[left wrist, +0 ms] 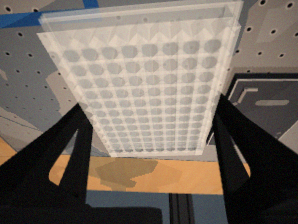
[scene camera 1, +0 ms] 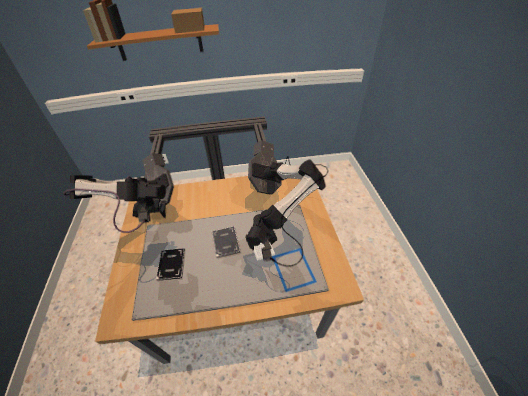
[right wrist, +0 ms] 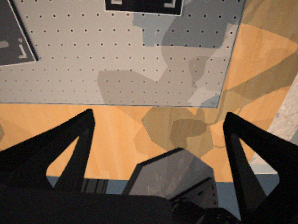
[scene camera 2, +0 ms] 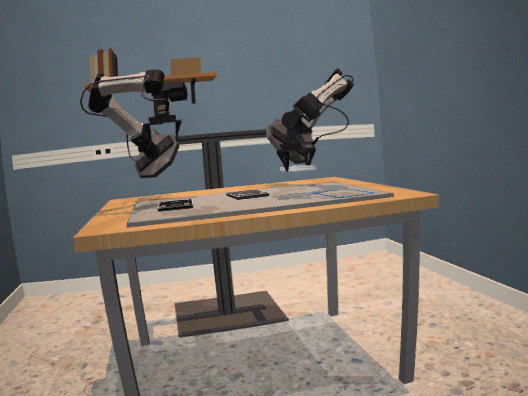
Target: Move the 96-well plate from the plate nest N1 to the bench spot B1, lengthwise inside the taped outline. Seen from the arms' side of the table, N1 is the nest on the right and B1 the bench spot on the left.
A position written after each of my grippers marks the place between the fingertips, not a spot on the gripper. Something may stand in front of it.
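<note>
I see my left gripper [scene camera 2: 297, 170], and the left wrist view shows my left gripper [left wrist: 149, 99] too. My right gripper [right wrist: 159, 117] is in sight as well. Then there is a white 96-well plate [left wrist: 149, 84]; in the right wrist view the plate is out of frame.
</note>
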